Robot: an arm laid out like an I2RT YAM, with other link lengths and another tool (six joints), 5 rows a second.
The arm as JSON. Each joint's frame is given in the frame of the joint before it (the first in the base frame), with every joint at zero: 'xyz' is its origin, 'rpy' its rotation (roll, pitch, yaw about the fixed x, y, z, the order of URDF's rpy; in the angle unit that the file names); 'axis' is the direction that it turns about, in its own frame. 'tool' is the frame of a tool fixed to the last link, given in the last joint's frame.
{
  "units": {
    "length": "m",
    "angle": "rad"
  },
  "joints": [
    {
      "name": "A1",
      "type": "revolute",
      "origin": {
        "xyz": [
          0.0,
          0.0,
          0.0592
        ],
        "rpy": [
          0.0,
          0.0,
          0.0
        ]
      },
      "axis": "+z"
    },
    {
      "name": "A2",
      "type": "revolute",
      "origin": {
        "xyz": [
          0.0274,
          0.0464,
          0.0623
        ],
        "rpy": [
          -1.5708,
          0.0,
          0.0
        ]
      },
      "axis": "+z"
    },
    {
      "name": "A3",
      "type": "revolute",
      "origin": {
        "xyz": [
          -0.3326,
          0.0,
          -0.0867
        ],
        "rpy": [
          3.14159,
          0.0,
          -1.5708
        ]
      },
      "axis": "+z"
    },
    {
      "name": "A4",
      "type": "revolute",
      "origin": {
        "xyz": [
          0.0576,
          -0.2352,
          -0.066
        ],
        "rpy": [
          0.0,
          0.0,
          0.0
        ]
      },
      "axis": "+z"
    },
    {
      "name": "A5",
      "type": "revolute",
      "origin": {
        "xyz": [
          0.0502,
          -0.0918,
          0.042
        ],
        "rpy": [
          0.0,
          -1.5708,
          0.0
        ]
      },
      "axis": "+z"
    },
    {
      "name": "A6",
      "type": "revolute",
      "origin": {
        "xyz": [
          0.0,
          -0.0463,
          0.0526
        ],
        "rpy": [
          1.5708,
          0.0,
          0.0
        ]
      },
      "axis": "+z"
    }
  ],
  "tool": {
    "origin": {
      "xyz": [
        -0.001,
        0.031,
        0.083
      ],
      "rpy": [
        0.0,
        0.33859,
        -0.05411
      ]
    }
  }
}
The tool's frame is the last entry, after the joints.
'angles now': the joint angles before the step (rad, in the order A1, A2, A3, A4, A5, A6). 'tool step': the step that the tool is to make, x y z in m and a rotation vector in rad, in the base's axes. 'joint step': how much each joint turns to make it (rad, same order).
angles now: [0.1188 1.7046 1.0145 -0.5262 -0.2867 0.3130]
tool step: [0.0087 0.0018 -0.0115 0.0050 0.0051 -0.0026]
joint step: [0.0003 0.0436 0.0002 0.0403 -0.0042 0.0049]
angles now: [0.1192 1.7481 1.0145 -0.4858 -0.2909 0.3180]
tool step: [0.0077 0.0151 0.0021 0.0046 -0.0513 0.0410]
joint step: [0.0407 0.0012 0.0001 0.0521 0.0023 -0.0012]
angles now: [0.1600 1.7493 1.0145 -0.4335 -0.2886 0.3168]
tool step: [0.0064 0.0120 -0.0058 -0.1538 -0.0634 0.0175]
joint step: [0.0911 0.0065 0.0001 0.0373 0.1792 0.0007]
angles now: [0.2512 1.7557 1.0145 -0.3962 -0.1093 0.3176]
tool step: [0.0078 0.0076 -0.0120 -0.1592 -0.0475 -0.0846]
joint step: [0.0848 0.0362 0.0001 0.0354 0.2221 0.0836]
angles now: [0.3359 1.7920 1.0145 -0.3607 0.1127 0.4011]
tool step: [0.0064 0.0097 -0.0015 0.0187 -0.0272 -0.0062]
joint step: [0.0175 0.0125 -0.0002 0.0417 0.0027 0.0252]
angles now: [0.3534 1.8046 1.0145 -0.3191 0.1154 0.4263]
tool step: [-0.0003 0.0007 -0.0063 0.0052 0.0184 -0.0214]
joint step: [0.0000 0.0179 0.0001 -0.0004 -0.0008 0.0243]
